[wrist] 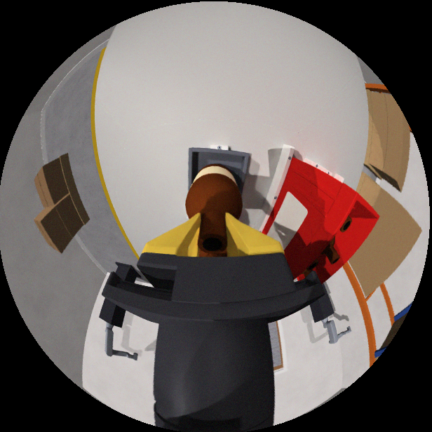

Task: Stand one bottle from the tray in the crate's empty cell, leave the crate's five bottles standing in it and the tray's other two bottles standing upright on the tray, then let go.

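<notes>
My gripper (212, 217) is shut on the neck of a brown bottle with a cream label band. The bottle (214, 197) is upright, mouth towards the camera, over the far end of the grey tray (236, 154). Whether its base touches the tray is hidden. The tray's other two bottles do not show; the near part of the tray is hidden behind the bottle and gripper. The red crate (325, 187) stands to the right, turned at an angle. Brown bottle necks (346, 224) (332, 252) show in it; its other cells and the empty cell are hidden.
A white rail (278, 186) runs along the crate's left side. Cardboard boxes (62, 190) are at the far left, and more boxes (387, 232) are at the right behind the crate, near an orange frame (367, 325). A yellow line (95, 135) runs along the left.
</notes>
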